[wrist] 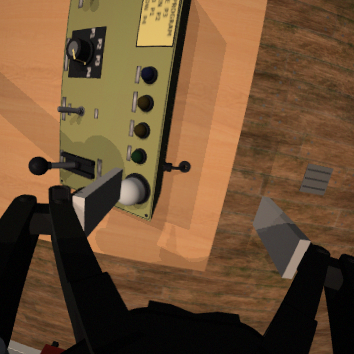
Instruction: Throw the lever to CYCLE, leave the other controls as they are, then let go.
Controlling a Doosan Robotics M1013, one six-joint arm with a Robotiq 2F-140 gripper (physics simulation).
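Frame: origin at the arm's base, x ahead, y left, z up, level; centimetres.
Seen in the pictures: gripper, between the fingertips: [189,197].
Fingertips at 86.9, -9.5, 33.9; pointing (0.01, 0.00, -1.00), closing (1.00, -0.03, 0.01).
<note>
A point is followed by its place in that frame, as x, y, z.
A green control panel [112,90] {70.5, 0.4, 11.5} lies on a wooden table at the upper left of the wrist view. A lever with a black ball knob [39,165] {57.5, -15.7, 15.5} stands in a black slot at the panel's lower left, its shaft leaning toward the left edge. The labels near it are too small to read. A second small black lever with a ball end [184,166] {86.8, -14.6, 1.2} sticks out from the panel's right side. My gripper [189,197] {86.9, -9.5, 33.9} is open and empty. Its left finger overlaps the panel's lower corner in the view, and its right finger is over the floor area.
The panel also bears a white dome [132,190] {78.1, -16.2, 18.7}, a green button [138,156] {78.0, -10.5, 16.3}, a dark blue button [149,74] {78.2, 3.4, 16.2}, a toggle switch [71,110] {61.6, -4.3, 10.6}, a rotary knob [79,50] {63.3, 7.2, 12.1} and a yellow program label [155,22] {77.6, 12.5, 14.3}. The wooden table [227,100] {94.4, 3.1, -0.3} ends at the right. A grey vent [316,179] and a red object [52,349] also show.
</note>
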